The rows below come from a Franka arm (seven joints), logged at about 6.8 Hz.
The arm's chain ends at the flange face. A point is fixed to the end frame.
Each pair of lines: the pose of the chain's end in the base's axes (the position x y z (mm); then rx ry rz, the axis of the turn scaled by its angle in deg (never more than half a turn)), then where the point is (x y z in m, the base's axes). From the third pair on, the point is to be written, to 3 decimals.
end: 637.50, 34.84, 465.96, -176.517, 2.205, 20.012
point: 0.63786 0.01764 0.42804
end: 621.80, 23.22, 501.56, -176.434, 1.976, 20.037
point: 0.62219 0.00609 0.46361
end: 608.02, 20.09, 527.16, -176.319, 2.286, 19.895
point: 0.608 0.003 0.489
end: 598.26, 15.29, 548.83, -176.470, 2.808, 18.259
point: 0.599 -0.002 0.511
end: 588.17, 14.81, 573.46, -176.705, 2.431, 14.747
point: 0.591 -0.002 0.536
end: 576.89, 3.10, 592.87, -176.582, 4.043, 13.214
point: 0.580 -0.014 0.555
